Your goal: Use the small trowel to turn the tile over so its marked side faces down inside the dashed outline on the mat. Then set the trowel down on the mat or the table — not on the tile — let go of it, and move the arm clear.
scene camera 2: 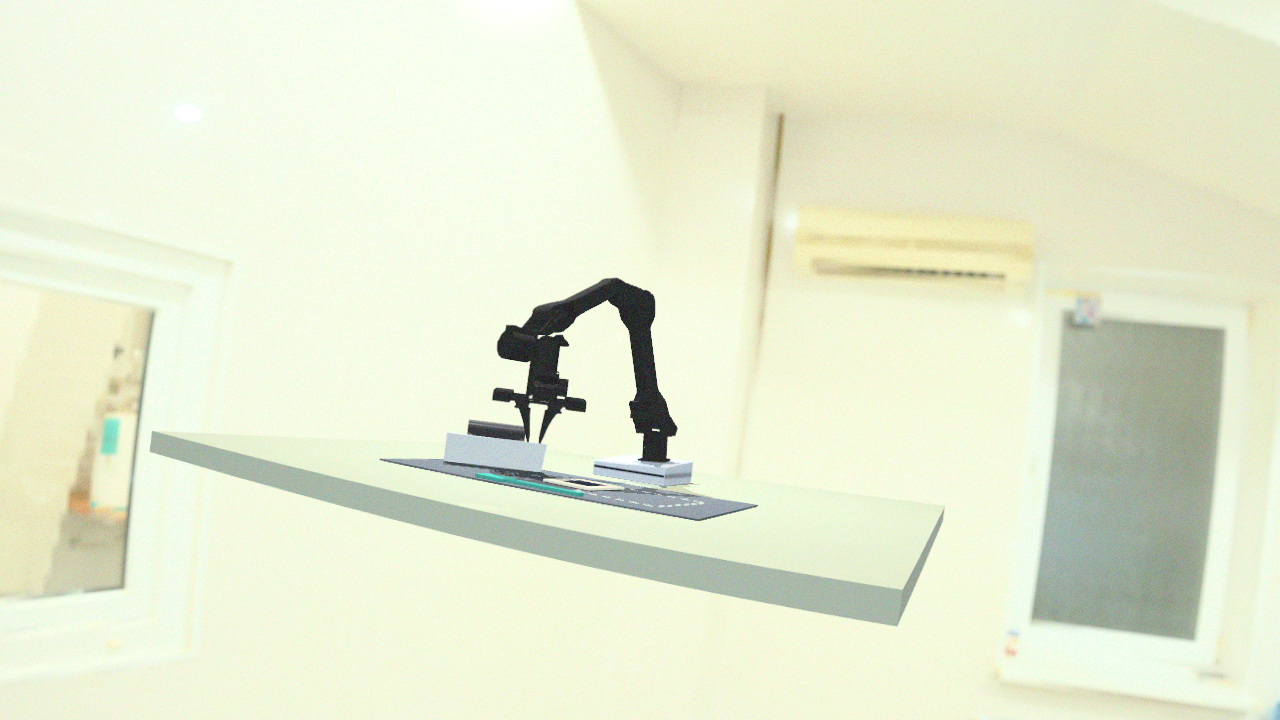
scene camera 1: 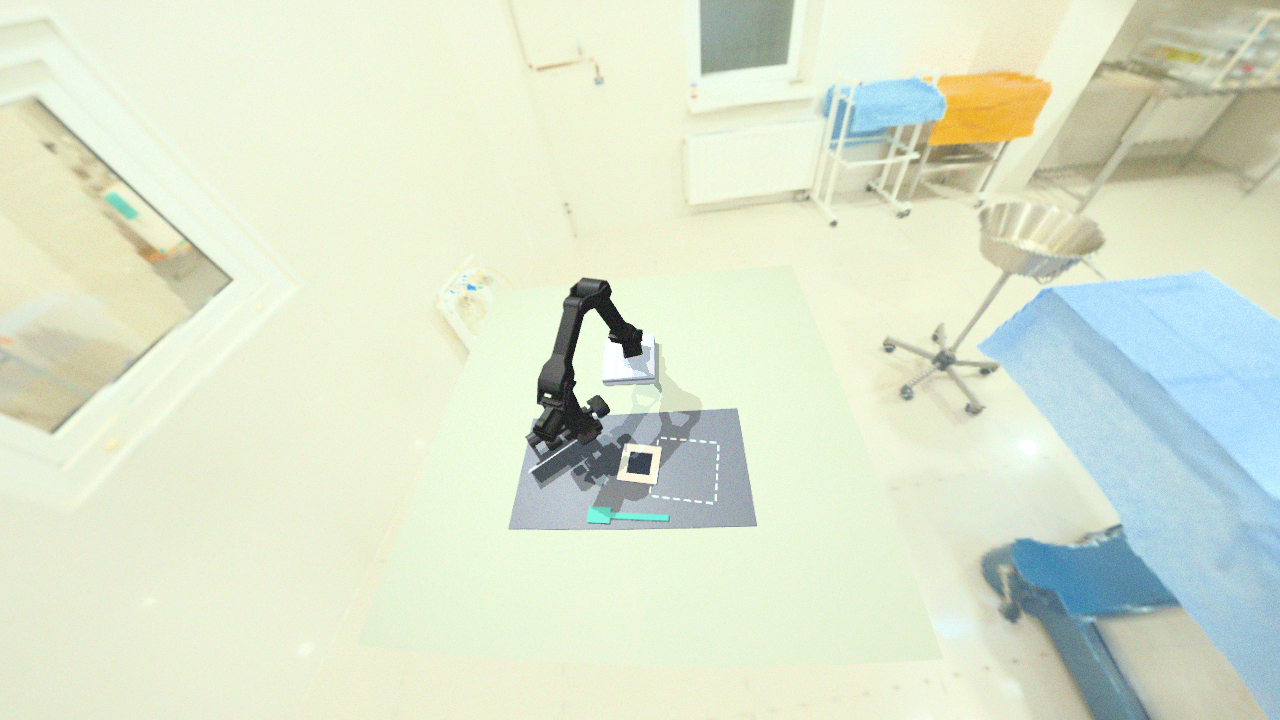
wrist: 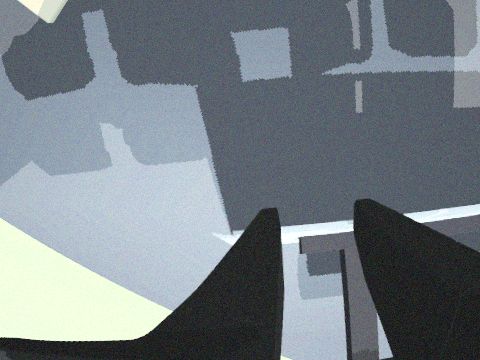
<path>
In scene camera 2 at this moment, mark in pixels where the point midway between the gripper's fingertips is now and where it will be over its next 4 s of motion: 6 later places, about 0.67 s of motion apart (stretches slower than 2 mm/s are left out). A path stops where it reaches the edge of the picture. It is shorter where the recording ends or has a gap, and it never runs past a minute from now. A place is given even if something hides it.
My gripper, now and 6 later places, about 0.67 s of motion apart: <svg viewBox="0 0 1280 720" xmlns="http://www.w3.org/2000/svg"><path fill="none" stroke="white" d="M533 442L535 430L528 425L512 416L500 411L498 423L497 433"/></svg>
</path>
